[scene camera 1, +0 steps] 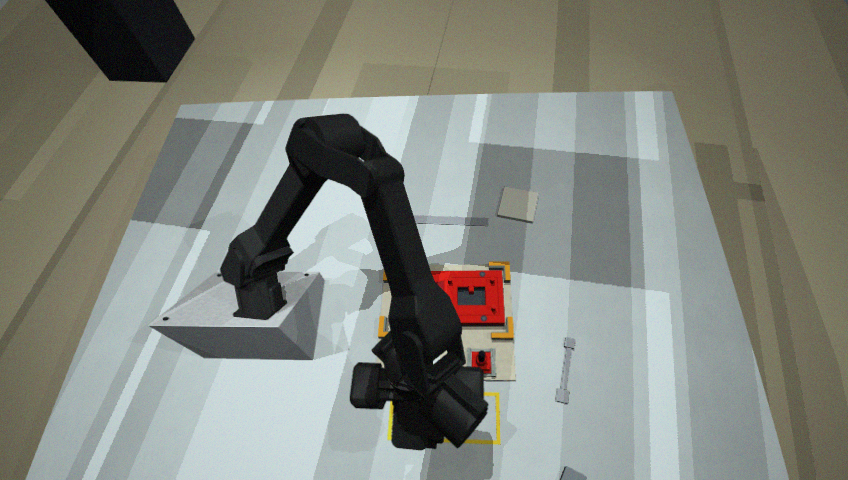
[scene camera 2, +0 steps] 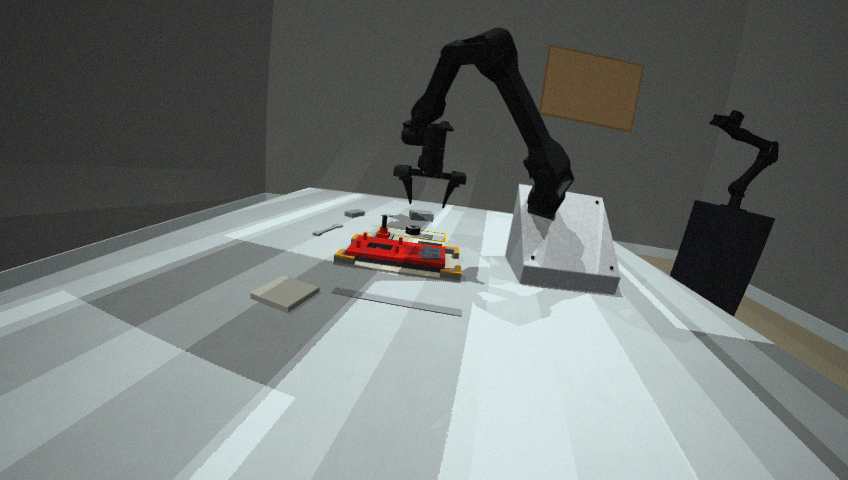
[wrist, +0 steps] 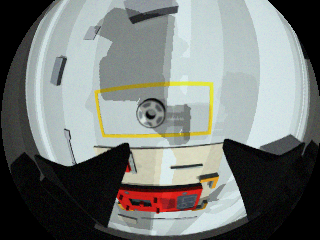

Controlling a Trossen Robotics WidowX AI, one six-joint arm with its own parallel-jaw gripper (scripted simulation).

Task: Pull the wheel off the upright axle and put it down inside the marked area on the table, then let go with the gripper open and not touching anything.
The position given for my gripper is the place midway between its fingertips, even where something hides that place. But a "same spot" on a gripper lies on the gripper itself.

Scene:
my gripper: scene camera 1 422, 398; scene camera 2; wrist
same spot on my gripper: [scene camera 2: 407, 181] = [wrist: 108, 223]

